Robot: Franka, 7 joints.
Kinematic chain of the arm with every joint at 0, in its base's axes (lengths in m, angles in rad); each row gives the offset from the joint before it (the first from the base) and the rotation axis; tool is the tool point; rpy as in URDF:
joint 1: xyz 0 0 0.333 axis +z
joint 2: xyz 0 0 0 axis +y
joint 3: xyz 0 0 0.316 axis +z
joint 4: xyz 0.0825 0 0 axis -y
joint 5: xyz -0.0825 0 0.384 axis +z
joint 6: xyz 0 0 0 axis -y
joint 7: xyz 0.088 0 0 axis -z
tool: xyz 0 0 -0.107 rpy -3.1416 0 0
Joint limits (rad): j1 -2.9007..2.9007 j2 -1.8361..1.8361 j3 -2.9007..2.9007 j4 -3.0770..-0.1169 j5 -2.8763..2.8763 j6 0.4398..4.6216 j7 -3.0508..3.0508
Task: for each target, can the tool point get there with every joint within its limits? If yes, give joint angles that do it. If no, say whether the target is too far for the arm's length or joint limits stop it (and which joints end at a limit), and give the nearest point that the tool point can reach.
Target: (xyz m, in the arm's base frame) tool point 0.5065 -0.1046 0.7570
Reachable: yes | joints -2.2447 -0.9572 0.8813 -1.4098 -1.7957 3.7479 0.1701
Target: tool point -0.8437 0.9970 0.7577
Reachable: no: too far | nearest point -0.5270 0.6228 0.5983 | short by 0.516 m
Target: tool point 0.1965 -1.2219 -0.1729
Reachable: no: too far | nearest point 0.1261 -0.7840 0.0084 | short by 0.479 m
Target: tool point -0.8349 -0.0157 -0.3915
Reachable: no: too far | nearest point -0.6561 -0.0123 -0.2061 | short by 0.258 m
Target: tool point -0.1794 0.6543 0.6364
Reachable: yes | joints 2.2121 1.0151 -1.8275 -0.6193 -1.3803 3.9806 0.9246
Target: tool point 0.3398 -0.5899 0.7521
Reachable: yes | joints -1.2333 0.4788 0.5383 -0.8955 1.5900 3.2381 0.7182
